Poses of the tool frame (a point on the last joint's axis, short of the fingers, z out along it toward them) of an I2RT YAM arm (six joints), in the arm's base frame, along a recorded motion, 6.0 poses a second.
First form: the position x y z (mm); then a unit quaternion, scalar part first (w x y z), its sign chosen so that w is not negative.
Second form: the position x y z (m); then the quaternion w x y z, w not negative. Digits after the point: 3 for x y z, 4 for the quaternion.
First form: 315 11 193 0.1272 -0.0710 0.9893 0.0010
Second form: 0.315 0.011 0.193 0.1272 -0.0710 0.9893 0.0010
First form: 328 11 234 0.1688 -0.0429 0.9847 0.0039
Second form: 0.328 0.011 0.234 0.1688 -0.0429 0.9847 0.0039
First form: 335 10 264 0.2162 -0.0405 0.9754 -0.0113
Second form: 0.335 0.010 0.264 0.2162 -0.0405 0.9754 -0.0113
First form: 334 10 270 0.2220 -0.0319 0.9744 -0.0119
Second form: 0.334 0.010 0.270 0.2220 -0.0319 0.9744 -0.0119
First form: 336 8 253 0.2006 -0.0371 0.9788 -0.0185
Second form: 0.336 0.008 0.253 0.2006 -0.0371 0.9788 -0.0185
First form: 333 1 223 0.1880 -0.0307 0.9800 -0.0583
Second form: 0.333 0.001 0.223 0.1880 -0.0307 0.9800 -0.0583
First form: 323 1 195 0.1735 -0.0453 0.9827 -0.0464
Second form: 0.323 0.001 0.195 0.1735 -0.0453 0.9827 -0.0464
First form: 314 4 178 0.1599 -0.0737 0.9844 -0.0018
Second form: 0.314 0.004 0.178 0.1599 -0.0737 0.9844 -0.0018
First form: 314 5 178 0.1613 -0.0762 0.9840 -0.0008
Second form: 0.314 0.005 0.178 0.1613 -0.0762 0.9840 -0.0008
